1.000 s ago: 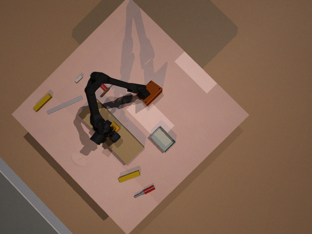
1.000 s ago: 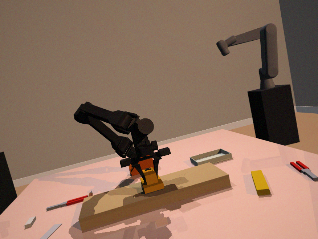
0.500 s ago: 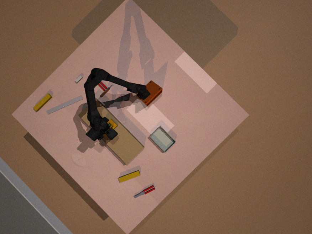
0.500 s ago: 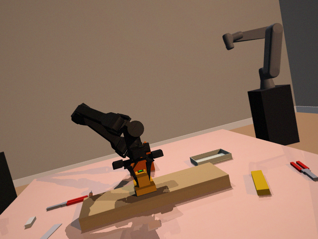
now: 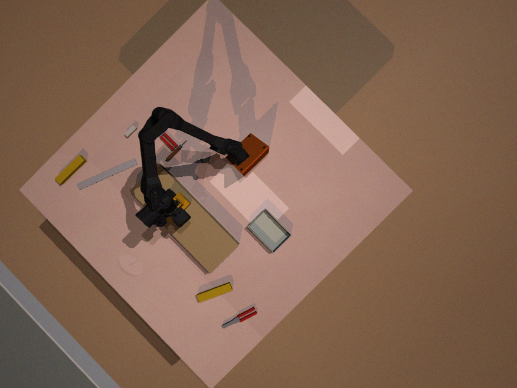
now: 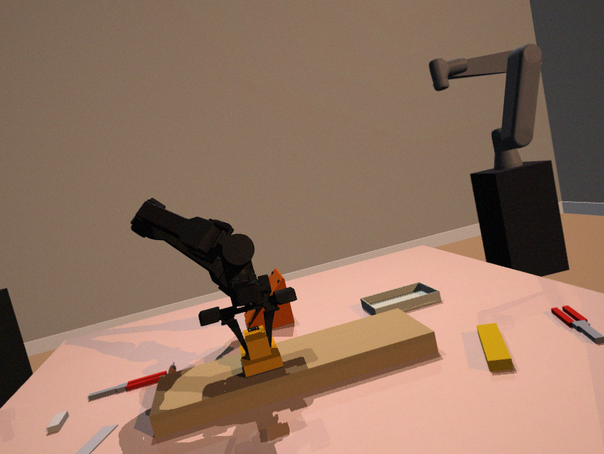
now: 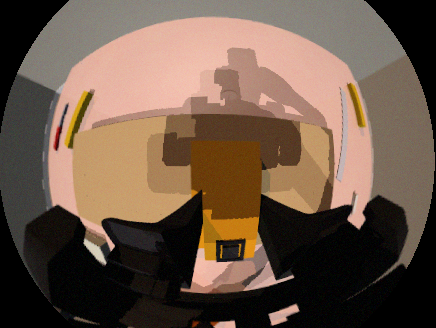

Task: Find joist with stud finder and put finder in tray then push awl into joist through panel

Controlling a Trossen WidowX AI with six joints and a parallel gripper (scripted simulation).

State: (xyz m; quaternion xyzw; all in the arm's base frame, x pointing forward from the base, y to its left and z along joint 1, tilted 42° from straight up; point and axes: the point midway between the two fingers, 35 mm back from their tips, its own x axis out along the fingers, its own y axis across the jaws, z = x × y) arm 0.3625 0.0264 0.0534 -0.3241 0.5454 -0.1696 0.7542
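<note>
Now: the indicator window 40 mm behind my gripper tip and 30 mm above it. From my gripper tip the other things lie so: grey bar 160 mm ahead, 340 mm to the right, 60 mm below; then awl 180 mm behind, 210 mm to the right, 60 mm below; then stud finder 20 mm behind, 20 mm above.
</note>
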